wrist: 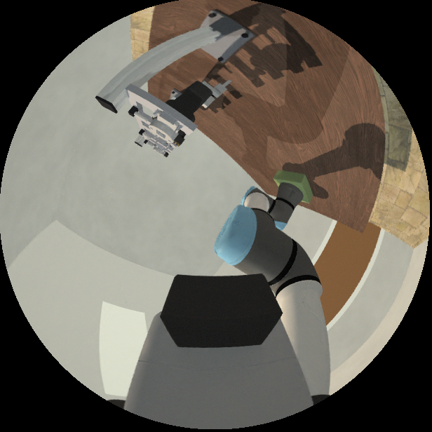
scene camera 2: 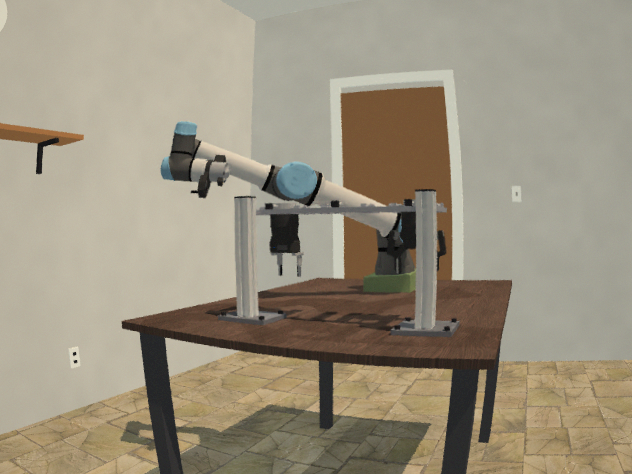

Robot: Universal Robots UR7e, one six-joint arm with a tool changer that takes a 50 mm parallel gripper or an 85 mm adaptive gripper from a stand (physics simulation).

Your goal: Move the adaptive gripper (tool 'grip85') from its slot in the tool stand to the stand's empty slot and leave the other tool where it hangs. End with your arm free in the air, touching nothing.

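Seen in the pictures: end effector, tool point: (scene camera 2: 225, 172); arm's base, origin of the base link: (scene camera 2: 395, 272).
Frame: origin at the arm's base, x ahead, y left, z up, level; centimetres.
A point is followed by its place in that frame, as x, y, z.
Observation:
No tool is mounted on my arm; its bare wrist end (scene camera 2: 222, 171) {46.9, -45.5, 34.8} is in the air, left of and above the stand. The stand's rail (scene camera 2: 316, 210) {70.1, -11.1, 21.3} (wrist: 136, 96) runs between two posts. The adaptive gripper (scene camera 2: 409, 232) hangs at the rail's right end in the scene view, partly hidden behind the right post; its dark fingers stand spread apart. The parallel gripper (scene camera 2: 283, 234) (wrist: 192, 100) hangs in the left slot, its two thin fingers pointing down and apart. The middle slot, between the two tools, holds no tool. The adaptive gripper cannot be made out in the wrist view.
The left post (scene camera 2: 246, 255) {71.2, -28.9, 10.6} and right post (scene camera 2: 425, 260) {77.9, 15.1, 10.0} stand on base plates on the brown table (scene camera 2: 326, 341) {87.0, -4.8, -6.3} (wrist: 345, 115). My arm's links pass behind the rail to the green base block (scene camera 2: 387, 282) {9.1, -1.8, -2.7} (wrist: 294, 185). A shelf (scene camera 2: 40, 133) is on the left wall.

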